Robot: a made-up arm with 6 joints.
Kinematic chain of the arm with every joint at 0, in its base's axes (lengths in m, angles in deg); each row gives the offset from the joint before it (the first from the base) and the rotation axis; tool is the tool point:
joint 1: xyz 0 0 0.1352 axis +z
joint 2: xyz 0 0.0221 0 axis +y
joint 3: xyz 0 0 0.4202 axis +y
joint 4: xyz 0 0 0.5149 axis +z
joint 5: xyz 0 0 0 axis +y
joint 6: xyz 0 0 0.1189 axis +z
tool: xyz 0 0 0
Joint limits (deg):
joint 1: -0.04..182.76
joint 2: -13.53..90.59
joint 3: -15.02..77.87
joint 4: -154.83..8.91
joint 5: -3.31..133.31
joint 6: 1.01..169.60
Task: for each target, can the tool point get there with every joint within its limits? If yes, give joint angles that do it. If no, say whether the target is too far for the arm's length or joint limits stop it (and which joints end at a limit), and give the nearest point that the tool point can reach.
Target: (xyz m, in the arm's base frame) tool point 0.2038 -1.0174 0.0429
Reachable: no: joint limits stop it (at a limit: joint 1, joint 3) | nearest point 0.6177 -0.0853 -0.1436 | short by 1.037 m
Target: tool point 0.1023 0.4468 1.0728
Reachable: yes | joints 77.22 17.73 12.53 -57.61 13.27 100.19
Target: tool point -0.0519 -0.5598 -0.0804
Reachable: no: joint limits stop it (at a limit: joint 1, joint 2, joint 3, joint 4) | nearest point -0.4171 -0.0564 -0.3175 | short by 0.666 m
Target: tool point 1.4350 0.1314 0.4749
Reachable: no: too far | nearest point 1.0219 0.0936 0.3771 | short by 0.426 m
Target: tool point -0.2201 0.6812 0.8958
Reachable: yes | joints 106.63 37.48 5.92 -8.59 20.28 20.29
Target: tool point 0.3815 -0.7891 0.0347
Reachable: no: joint limits stop it (at a limit: joint 1, joint 3) | nearest point 0.6619 -0.0883 -0.0389 | short by 0.758 m
